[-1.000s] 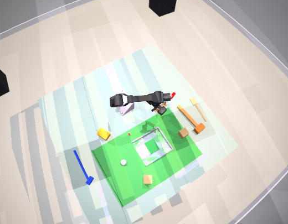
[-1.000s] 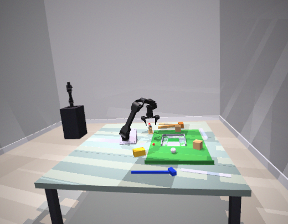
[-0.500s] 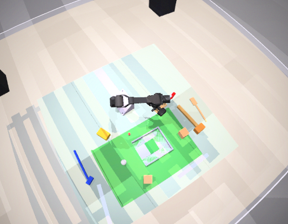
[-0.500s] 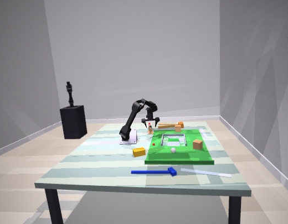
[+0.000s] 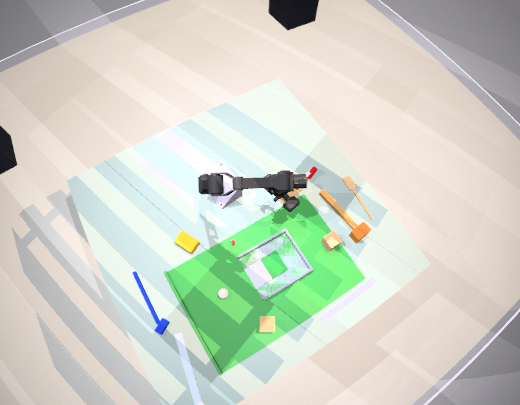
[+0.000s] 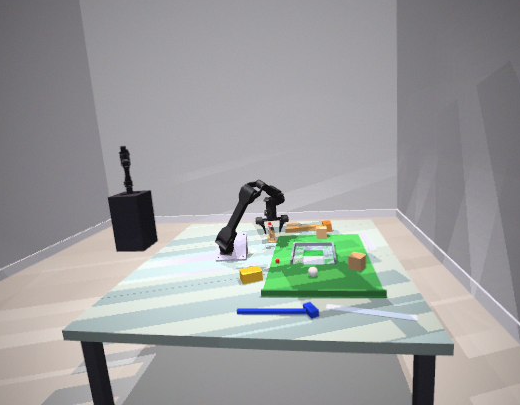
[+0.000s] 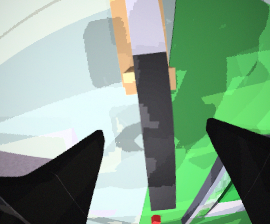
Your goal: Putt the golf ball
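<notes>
The yellow block lies 5 cm behind my gripper tip, 44 cm to the right of it and 4 cm below it. Also, from my gripper tip: white golf ball 22 cm ahead, 42 cm to the right, 4 cm below; then green mat 26 cm ahead, 23 cm to the right, 6 cm below; then small red cube 5 cm ahead, 27 cm to the right, 5 cm below.
</notes>
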